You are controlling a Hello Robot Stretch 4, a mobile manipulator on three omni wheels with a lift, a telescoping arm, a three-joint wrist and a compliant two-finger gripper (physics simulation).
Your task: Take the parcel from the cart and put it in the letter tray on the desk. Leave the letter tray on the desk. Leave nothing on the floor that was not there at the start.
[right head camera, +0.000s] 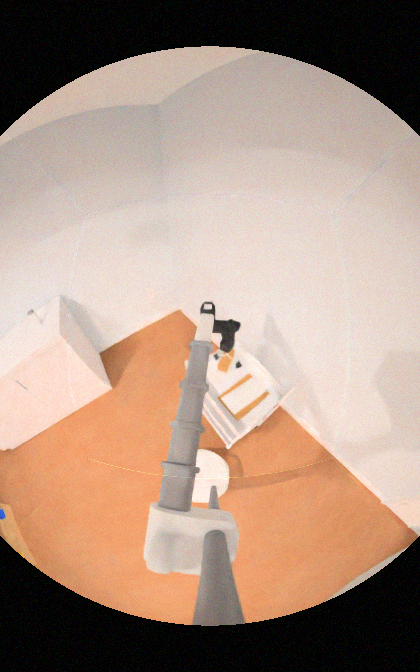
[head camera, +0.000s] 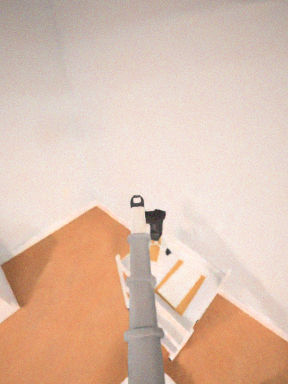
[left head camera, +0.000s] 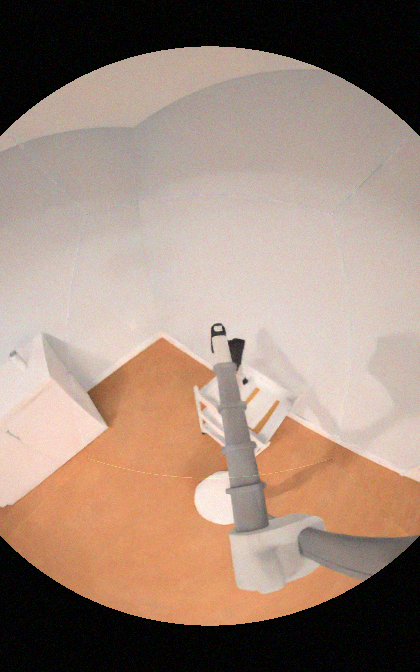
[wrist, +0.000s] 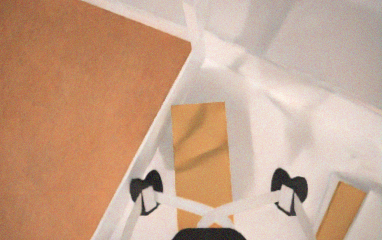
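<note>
The parcel, an orange-brown box, lies on the top of the white cart, near one end. My gripper is open above the parcel. In the wrist view one black fingertip is on each side of the parcel, with a gap to it. The near end of the parcel is hidden behind the gripper body. How high the fingertips are over the cart top is hard to tell. The letter tray cannot be made out in these views.
A white piece with orange-brown strips lies on the cart beside the parcel. Walls stand close behind the cart. A white cabinet is at the left. A white round object is below the arm. A wooden edge with something blue shows at lower left.
</note>
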